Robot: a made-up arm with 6 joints. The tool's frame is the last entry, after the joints.
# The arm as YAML. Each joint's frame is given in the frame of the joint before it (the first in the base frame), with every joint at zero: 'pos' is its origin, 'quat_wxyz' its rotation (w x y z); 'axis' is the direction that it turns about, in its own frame. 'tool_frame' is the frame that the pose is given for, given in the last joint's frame.
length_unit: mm
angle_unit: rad
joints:
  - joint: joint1
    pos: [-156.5, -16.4, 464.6]
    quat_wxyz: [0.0, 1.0, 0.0, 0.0]
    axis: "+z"
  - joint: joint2
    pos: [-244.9, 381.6, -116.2]
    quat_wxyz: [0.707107, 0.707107, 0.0, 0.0]
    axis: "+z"
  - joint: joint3
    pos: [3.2, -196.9, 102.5]
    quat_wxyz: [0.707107, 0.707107, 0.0, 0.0]
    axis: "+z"
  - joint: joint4
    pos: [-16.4, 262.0, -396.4]
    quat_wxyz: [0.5, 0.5, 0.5, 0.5]
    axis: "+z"
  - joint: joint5
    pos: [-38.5, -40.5, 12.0]
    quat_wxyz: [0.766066, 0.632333, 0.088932, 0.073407]
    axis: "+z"
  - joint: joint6
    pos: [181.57, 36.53, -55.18]
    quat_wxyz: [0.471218, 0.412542, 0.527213, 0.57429]
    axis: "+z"
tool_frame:
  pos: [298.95, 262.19, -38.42]
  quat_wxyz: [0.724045, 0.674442, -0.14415, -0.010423]
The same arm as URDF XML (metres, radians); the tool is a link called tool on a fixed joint. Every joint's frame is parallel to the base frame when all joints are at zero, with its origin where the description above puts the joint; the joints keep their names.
<robot name="arm">
  <joint name="joint1" type="continuous">
    <parent link="base_link"/>
    <child link="link1"/>
    <origin xyz="-0.1565 -0.0164 0.4646" rpy="0 0 0"/>
    <axis xyz="0 0 -1"/>
  </joint>
  <joint name="joint2" type="continuous">
    <parent link="link1"/>
    <child link="link2"/>
    <origin xyz="-0.2449 -0.3816 0.1162" rpy="0 0 0"/>
    <axis xyz="0 1 0"/>
  </joint>
  <joint name="joint3" type="continuous">
    <parent link="link2"/>
    <child link="link3"/>
    <origin xyz="0.0032 0.1025 0.1969" rpy="0 0 0"/>
    <axis xyz="0 0 1"/>
  </joint>
  <joint name="joint4" type="continuous">
    <parent link="link3"/>
    <child link="link4"/>
    <origin xyz="-0.0164 0.262 -0.3964" rpy="0 0 0"/>
    <axis xyz="1 0 0"/>
  </joint>
  <joint name="joint5" type="continuous">
    <parent link="link4"/>
    <child link="link5"/>
    <origin xyz="0.012 -0.0385 -0.0405" rpy="0 0 0"/>
    <axis xyz="0.184493 0.229091 -0.955761"/>
  </joint>
  <joint name="joint6" type="continuous">
    <parent link="link5"/>
    <child link="link6"/>
    <origin xyz="0.0178 0.1641 0.1005" rpy="0 0 0"/>
    <axis xyz="0.189809 0.968645 0.160308"/>
  </joint>
  <joint name="tool_joint" type="fixed">
    <parent link="link6"/>
    <child link="tool"/>
    <origin xyz="0.3301 -0.0689 -0.2142" rpy="0.0444 -0.3977 -0.0473"/>
  </joint>
  <link name="base_link"/>
  <link name="link1"/>
  <link name="link2"/>
  <link name="link3"/>
  <link name="link4"/>
  <link name="link5"/>
  <link name="link6"/>
  <link name="tool"/>
</robot>

